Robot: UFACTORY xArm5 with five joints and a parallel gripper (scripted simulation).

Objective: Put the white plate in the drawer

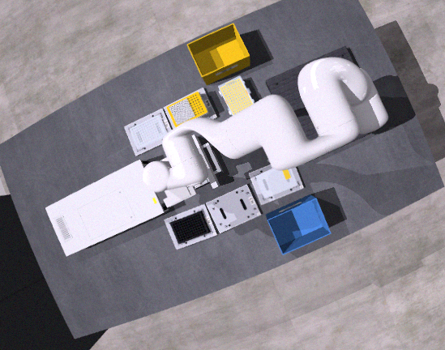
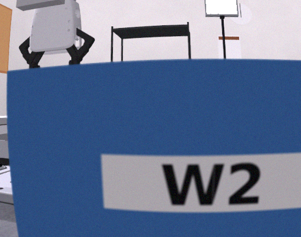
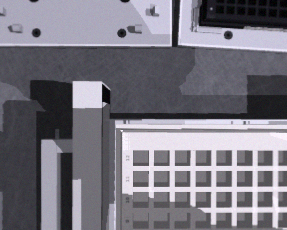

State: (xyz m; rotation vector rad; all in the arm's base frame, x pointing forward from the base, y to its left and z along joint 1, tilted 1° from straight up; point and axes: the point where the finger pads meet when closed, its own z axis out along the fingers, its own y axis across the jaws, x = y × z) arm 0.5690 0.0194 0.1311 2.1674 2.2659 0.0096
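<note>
Right now the drawer is 30 mm ahead of my hand and 120 mm below it. Also, from my hand: yellow rack: 90 mm behind, 200 mm to the right, 100 mm below; then white plate: 10 mm below; then cooler CD: 190 mm ahead, 120 mm below.
</note>
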